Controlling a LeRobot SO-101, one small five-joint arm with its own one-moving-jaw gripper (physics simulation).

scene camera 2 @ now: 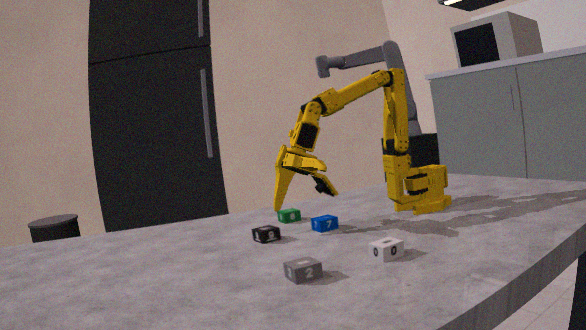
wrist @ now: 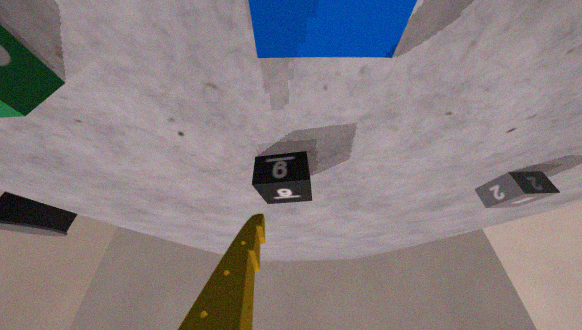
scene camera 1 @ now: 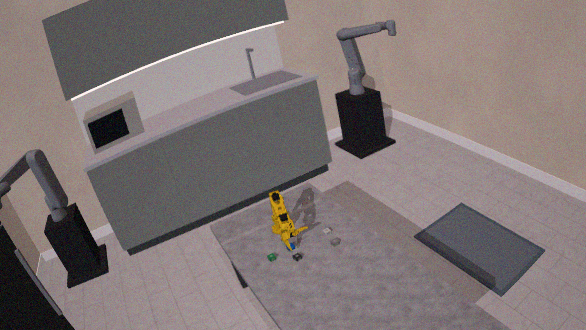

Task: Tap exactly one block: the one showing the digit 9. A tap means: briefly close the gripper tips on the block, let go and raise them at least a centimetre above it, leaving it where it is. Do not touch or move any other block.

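The black block point(scene camera 1: 297, 257) point(scene camera 2: 266, 234) point(wrist: 282, 177) carries an underlined 9, upside down in the wrist view. It lies flat on the table, in front of the blue block point(scene camera 1: 291, 246) point(scene camera 2: 325, 223) point(wrist: 330, 30) as seen from the arm's base. My gripper point(scene camera 1: 299, 239) point(scene camera 2: 301, 188) is fully open and empty, raised above the table. In the wrist view one notched jaw shows, its tip drawn just below and left of the black block, with a gap between them. The moving jaw is out of that picture.
A green block point(scene camera 1: 271, 257) point(scene camera 2: 289, 216) point(wrist: 25, 75) lies to one side of the black block. The grey 2 block point(scene camera 1: 335, 242) point(scene camera 2: 303, 270) point(wrist: 517, 189) and white 0 block point(scene camera 1: 327, 230) point(scene camera 2: 386, 249) lie on the other side.
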